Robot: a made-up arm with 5 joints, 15 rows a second.
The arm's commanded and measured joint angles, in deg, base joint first. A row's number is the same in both.
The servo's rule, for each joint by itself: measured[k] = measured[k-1] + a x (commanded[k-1-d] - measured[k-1]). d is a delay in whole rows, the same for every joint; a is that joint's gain. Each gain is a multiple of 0.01, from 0.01 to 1. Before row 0 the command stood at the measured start. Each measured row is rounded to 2 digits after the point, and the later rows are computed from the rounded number. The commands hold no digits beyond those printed.
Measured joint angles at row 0: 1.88, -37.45, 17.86, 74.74, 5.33
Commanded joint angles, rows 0 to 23: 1.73, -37.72, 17.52, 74.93, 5.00; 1.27, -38.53, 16.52, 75.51, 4.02; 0.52, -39.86, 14.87, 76.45, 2.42; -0.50, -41.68, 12.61, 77.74, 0.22; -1.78, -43.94, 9.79, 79.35, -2.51; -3.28, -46.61, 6.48, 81.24, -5.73; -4.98, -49.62, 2.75, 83.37, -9.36; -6.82, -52.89, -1.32, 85.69, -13.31; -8.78, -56.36, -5.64, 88.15, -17.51; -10.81, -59.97, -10.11, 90.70, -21.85; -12.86, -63.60, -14.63, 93.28, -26.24; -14.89, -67.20, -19.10, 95.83, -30.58; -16.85, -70.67, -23.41, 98.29, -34.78; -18.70, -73.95, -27.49, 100.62, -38.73; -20.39, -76.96, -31.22, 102.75, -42.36; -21.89, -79.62, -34.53, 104.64, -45.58; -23.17, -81.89, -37.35, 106.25, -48.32; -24.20, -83.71, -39.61, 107.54, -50.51; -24.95, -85.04, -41.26, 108.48, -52.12; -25.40, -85.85, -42.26, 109.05, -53.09; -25.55, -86.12, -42.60, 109.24, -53.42; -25.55, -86.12, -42.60, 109.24, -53.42; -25.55, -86.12, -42.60, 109.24, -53.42; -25.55, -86.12, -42.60, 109.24, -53.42
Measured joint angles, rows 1 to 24: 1.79, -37.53, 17.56, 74.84, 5.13; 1.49, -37.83, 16.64, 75.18, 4.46; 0.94, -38.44, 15.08, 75.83, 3.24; 0.12, -39.41, 12.91, 76.80, 1.43; -0.96, -40.77, 10.16, 78.10, -0.93; -2.28, -42.52, 6.92, 79.70, -3.81; -3.82, -44.65, 3.25, 81.57, -7.14; -5.53, -47.12, -0.77, 83.67, -10.84; -7.38, -49.89, -5.06, 85.95, -14.84; -9.34, -52.91, -9.50, 88.37, -19.05; -11.35, -56.12, -14.01, 90.87, -23.36; -13.37, -59.44, -18.49, 93.40, -27.69; -15.35, -62.81, -22.82, 95.89, -31.94; -17.26, -66.15, -26.93, 98.30, -36.01; -19.04, -69.39, -30.71, 100.57, -39.82; -20.66, -72.46, -34.07, 102.65, -43.28; -22.09, -75.29, -36.96, 104.49, -46.30; -23.29, -77.82, -39.29, 106.05, -48.83; -24.24, -79.99, -41.02, 107.29, -50.80; -24.90, -81.75, -42.11, 108.19, -52.17; -25.27, -83.06, -42.54, 108.73, -52.92; -25.43, -83.98, -42.59, 108.99, -53.22; -25.50, -84.62, -42.60, 109.12, -53.34; -25.53, -85.07, -42.60, 109.18, -53.39
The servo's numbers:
d 0
a 0.57 0.30 0.88 0.51 0.60

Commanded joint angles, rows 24 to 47: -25.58, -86.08, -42.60, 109.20, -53.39; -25.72, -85.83, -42.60, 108.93, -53.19; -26.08, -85.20, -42.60, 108.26, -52.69; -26.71, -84.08, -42.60, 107.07, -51.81; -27.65, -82.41, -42.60, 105.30, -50.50; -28.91, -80.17, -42.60, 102.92, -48.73; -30.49, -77.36, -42.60, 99.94, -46.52; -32.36, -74.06, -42.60, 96.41, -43.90; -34.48, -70.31, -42.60, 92.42, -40.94; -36.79, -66.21, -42.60, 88.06, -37.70; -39.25, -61.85, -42.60, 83.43, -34.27; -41.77, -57.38, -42.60, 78.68, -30.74; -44.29, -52.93, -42.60, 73.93, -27.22; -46.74, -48.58, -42.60, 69.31, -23.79; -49.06, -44.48, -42.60, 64.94, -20.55; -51.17, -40.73, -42.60, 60.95, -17.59; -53.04, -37.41, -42.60, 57.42, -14.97; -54.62, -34.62, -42.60, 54.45, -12.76; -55.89, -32.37, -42.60, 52.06, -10.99; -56.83, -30.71, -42.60, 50.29, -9.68; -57.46, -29.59, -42.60, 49.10, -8.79; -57.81, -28.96, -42.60, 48.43, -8.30; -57.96, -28.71, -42.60, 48.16, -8.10; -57.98, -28.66, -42.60, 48.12, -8.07
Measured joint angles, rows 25 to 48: -25.56, -85.37, -42.60, 109.19, -53.39; -25.65, -85.51, -42.60, 109.06, -53.27; -25.90, -85.42, -42.60, 108.65, -52.92; -26.36, -85.02, -42.60, 107.84, -52.25; -27.10, -84.24, -42.60, 106.54, -51.20; -28.13, -83.02, -42.60, 104.69, -49.72; -29.48, -81.32, -42.60, 102.27, -47.80; -31.12, -79.14, -42.60, 99.28, -45.46; -33.04, -76.49, -42.60, 95.78, -42.75; -35.18, -73.41, -42.60, 91.84, -39.72; -37.50, -69.94, -42.60, 87.55, -36.45; -39.93, -66.17, -42.60, 83.03, -33.02; -42.42, -62.20, -42.60, 78.39, -29.54; -44.88, -58.11, -42.60, 73.76, -26.09; -47.26, -54.02, -42.60, 69.26, -22.77; -49.49, -50.03, -42.60, 65.02, -19.66; -51.51, -46.24, -42.60, 61.14, -16.85; -53.28, -42.75, -42.60, 57.73, -14.40; -54.77, -39.64, -42.60, 54.84, -12.35; -55.94, -36.96, -42.60, 52.52, -10.75; -56.81, -34.75, -42.60, 50.78, -9.57; -57.38, -33.01, -42.60, 49.58, -8.81; -57.71, -31.72, -42.60, 48.86, -8.38; -57.86, -30.80, -42.60, 48.48, -8.19
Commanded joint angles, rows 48 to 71: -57.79, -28.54, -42.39, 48.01, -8.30; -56.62, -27.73, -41.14, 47.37, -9.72; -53.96, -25.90, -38.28, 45.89, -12.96; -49.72, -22.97, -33.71, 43.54, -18.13; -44.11, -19.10, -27.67, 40.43, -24.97; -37.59, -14.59, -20.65, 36.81, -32.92; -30.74, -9.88, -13.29, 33.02, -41.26; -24.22, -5.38, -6.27, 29.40, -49.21; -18.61, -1.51, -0.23, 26.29, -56.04; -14.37, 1.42, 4.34, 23.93, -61.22; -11.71, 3.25, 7.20, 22.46, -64.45; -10.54, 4.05, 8.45, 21.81, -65.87; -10.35, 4.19, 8.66, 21.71, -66.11; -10.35, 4.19, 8.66, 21.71, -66.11; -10.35, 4.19, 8.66, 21.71, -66.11; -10.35, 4.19, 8.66, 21.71, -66.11; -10.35, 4.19, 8.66, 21.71, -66.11; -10.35, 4.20, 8.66, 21.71, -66.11; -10.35, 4.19, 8.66, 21.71, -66.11; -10.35, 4.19, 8.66, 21.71, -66.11; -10.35, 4.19, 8.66, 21.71, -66.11; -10.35, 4.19, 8.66, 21.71, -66.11; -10.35, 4.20, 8.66, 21.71, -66.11; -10.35, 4.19, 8.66, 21.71, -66.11
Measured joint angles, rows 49 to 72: -57.82, -30.12, -42.42, 48.24, -8.26; -57.14, -29.40, -41.29, 47.80, -9.14; -55.33, -28.35, -38.64, 46.83, -11.43; -52.13, -26.74, -34.30, 45.15, -15.45; -47.56, -24.45, -28.47, 42.74, -21.16; -41.88, -21.49, -21.59, 39.72, -28.22; -35.53, -18.01, -14.29, 36.30, -36.04; -29.08, -14.22, -7.23, 32.78, -43.94; -23.11, -10.41, -1.07, 29.47, -51.20; -18.13, -6.86, 3.69, 26.64, -57.21; -14.47, -3.83, 6.78, 24.51, -61.55; -12.23, -1.47, 8.25, 23.13, -64.14; -11.16, 0.23, 8.61, 22.41, -65.32; -10.70, 1.42, 8.65, 22.05, -65.79; -10.50, 2.25, 8.66, 21.88, -65.98; -10.41, 2.83, 8.66, 21.79, -66.06; -10.38, 3.24, 8.66, 21.75, -66.09; -10.36, 3.53, 8.66, 21.73, -66.10; -10.35, 3.73, 8.66, 21.72, -66.11; -10.35, 3.87, 8.66, 21.71, -66.11; -10.35, 3.97, 8.66, 21.71, -66.11; -10.35, 4.04, 8.66, 21.71, -66.11; -10.35, 4.09, 8.66, 21.71, -66.11; -10.35, 4.12, 8.66, 21.71, -66.11
